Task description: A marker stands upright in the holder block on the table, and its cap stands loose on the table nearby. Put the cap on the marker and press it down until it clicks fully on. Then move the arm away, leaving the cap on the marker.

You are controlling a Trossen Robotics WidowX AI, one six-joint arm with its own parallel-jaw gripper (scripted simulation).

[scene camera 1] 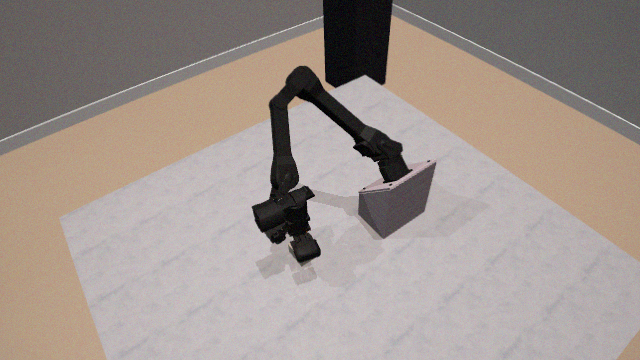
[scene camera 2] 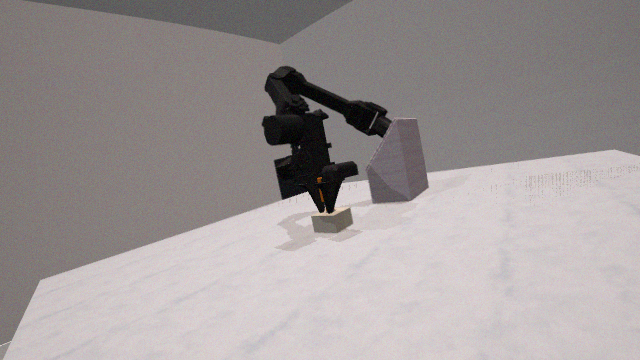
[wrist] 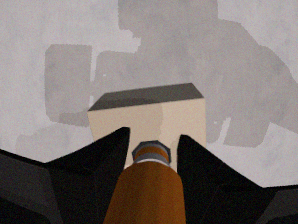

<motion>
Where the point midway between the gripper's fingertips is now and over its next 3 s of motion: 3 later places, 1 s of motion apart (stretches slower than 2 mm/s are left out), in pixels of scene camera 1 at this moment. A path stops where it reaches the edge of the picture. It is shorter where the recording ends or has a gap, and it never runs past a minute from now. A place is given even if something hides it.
My gripper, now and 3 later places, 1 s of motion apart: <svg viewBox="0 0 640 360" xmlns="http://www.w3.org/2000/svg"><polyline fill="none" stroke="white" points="299,247 298,232 300,226 300,229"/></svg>
</motion>
